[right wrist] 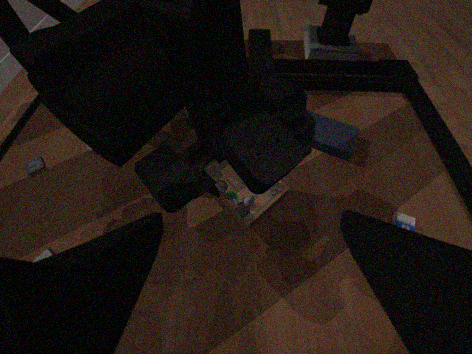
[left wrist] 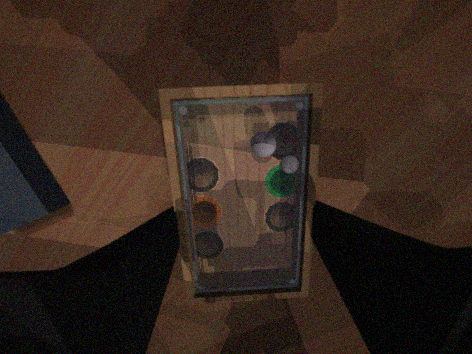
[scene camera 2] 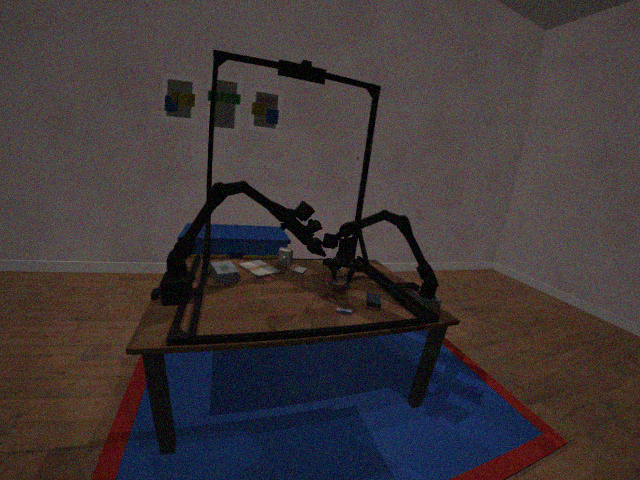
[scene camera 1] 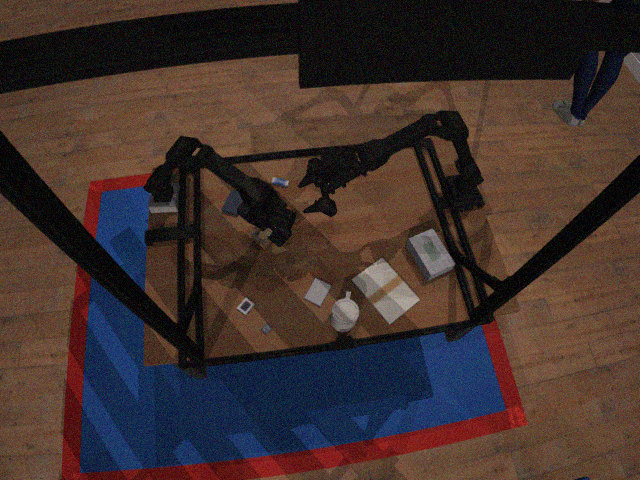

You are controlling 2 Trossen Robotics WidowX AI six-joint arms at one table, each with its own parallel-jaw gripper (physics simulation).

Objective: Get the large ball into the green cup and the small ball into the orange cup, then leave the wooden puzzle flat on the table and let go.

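The wooden puzzle is a framed tray under a clear cover, held above the table. My left gripper is shut on its long sides. In the left wrist view, the large ball lies against the left rim of the upper right dark cup. The small ball is at the upper rim of the green cup. The orange cup, at the left, shows no ball. My right gripper is open and empty, apart from the puzzle.
A dark blue box lies beside the left gripper. A small blue-and-white item lies near the table edge. A white jug, an open book and a pale box stand across the table.
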